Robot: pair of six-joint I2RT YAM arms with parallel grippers.
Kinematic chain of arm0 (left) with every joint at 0, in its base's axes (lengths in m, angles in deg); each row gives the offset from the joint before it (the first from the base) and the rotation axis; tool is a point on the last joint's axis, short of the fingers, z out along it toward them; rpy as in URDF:
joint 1: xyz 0 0 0.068 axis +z
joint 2: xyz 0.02 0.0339 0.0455 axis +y
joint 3: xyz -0.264 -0.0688 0 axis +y
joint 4: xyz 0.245 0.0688 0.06 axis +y
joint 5: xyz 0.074 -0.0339 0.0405 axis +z
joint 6: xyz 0.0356 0 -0.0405 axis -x
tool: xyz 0 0 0 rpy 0 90 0
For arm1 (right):
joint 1: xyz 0 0 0.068 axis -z
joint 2: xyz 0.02 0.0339 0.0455 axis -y
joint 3: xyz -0.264 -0.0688 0 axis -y
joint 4: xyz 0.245 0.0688 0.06 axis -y
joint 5: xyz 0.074 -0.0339 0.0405 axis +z
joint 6: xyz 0.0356 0 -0.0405 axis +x
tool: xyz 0 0 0 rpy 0 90 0
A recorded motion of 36 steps. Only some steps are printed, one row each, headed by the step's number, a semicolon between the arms.
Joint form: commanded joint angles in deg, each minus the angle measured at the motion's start. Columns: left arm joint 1, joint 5, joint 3, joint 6, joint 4, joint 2; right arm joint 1, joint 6, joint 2, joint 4, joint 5, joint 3.
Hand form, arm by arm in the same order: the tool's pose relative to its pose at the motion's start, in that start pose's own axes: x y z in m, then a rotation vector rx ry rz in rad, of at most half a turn. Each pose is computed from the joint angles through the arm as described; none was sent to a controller.
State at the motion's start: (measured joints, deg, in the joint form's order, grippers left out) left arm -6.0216 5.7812 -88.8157 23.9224 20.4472 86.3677; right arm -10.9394 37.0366 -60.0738 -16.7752 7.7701 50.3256
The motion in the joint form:
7: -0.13 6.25 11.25 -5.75 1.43 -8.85; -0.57 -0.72 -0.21 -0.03 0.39 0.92
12: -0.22 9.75 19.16 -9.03 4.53 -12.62; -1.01 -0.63 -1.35 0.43 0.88 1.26
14: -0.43 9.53 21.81 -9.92 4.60 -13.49; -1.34 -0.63 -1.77 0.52 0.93 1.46
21: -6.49 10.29 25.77 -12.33 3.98 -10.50; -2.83 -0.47 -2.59 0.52 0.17 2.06
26: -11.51 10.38 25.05 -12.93 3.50 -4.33; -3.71 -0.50 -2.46 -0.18 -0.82 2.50
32: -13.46 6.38 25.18 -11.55 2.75 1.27; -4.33 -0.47 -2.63 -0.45 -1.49 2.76
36: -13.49 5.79 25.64 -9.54 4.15 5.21; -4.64 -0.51 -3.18 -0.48 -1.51 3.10
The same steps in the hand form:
7: 0.0285 0.0196 -0.0312 -0.1235 0.0232 0.1113; -0.0021 0.0051 -0.0008 -0.0193 0.0005 -0.0186
12: 0.0628 0.0375 -0.0389 -0.2201 0.1240 0.1940; -0.0017 0.0067 0.0041 -0.0278 0.0148 -0.0196
14: 0.0749 0.0416 -0.0394 -0.2225 0.1580 0.2164; -0.0013 0.0080 0.0059 -0.0311 0.0205 -0.0218
21: 0.1176 0.0251 -0.0237 -0.1715 0.2819 0.3287; 0.0008 0.0135 0.0091 -0.0359 0.0308 -0.0300
26: 0.1480 0.0035 -0.0022 -0.1219 0.3767 0.4023; 0.0017 0.0170 0.0078 -0.0312 0.0310 -0.0372
32: 0.1778 -0.0038 0.0178 -0.0633 0.4875 0.4027; 0.0027 0.0191 0.0082 -0.0274 0.0326 -0.0412
36: 0.2001 0.0027 0.0306 -0.0990 0.5816 0.3904; 0.0028 0.0205 0.0102 -0.0283 0.0388 -0.0439

